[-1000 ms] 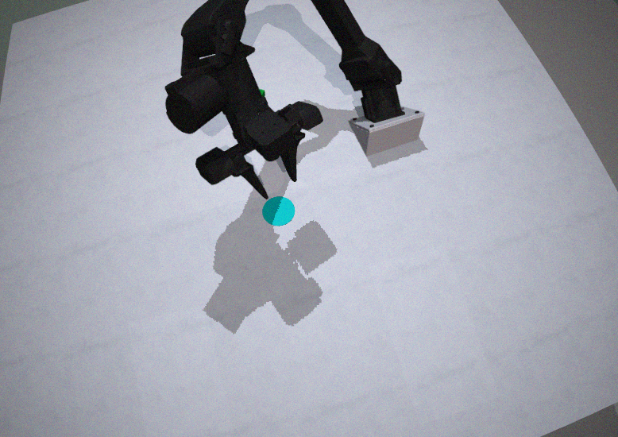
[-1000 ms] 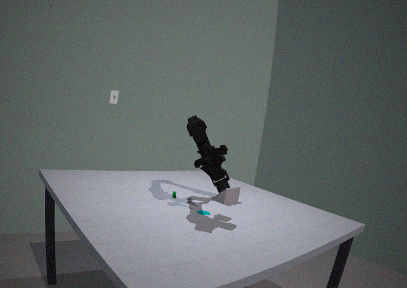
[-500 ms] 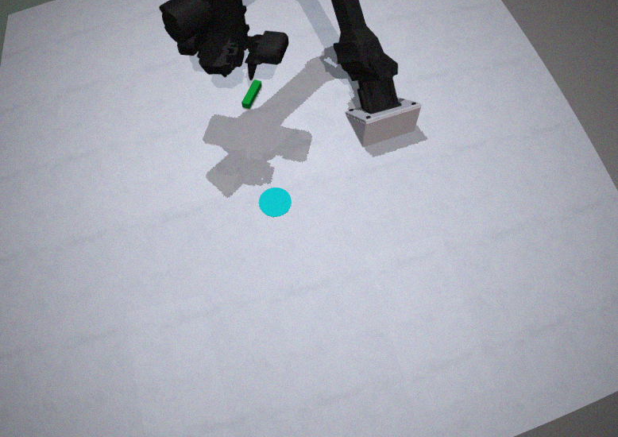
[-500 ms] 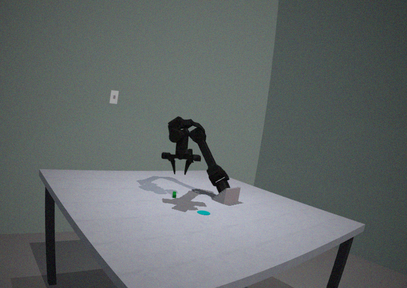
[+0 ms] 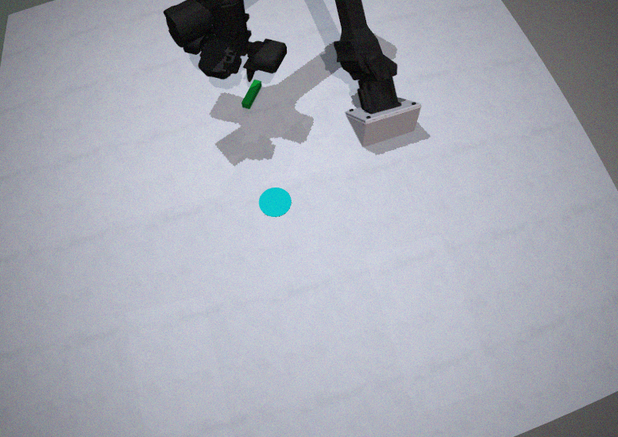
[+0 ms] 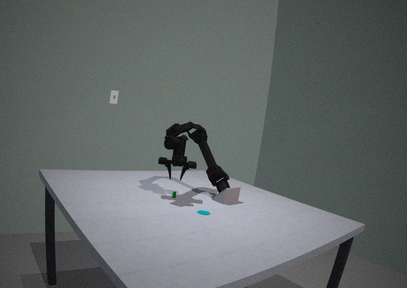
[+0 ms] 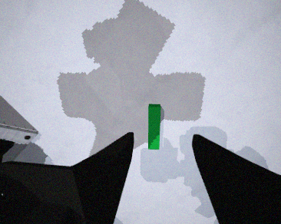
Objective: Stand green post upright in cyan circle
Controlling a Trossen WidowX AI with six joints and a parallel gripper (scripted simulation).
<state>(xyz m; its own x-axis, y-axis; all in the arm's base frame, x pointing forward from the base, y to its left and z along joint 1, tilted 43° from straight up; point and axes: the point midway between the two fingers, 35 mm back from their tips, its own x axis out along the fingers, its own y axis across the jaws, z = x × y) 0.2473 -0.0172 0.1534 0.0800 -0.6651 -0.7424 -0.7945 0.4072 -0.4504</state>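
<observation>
My gripper tip is 20 mm past the green post, 20 mm to the left of it and 90 mm above it. Round my gripper tip: cyan circle 230 mm to the left, 90 mm below.
</observation>
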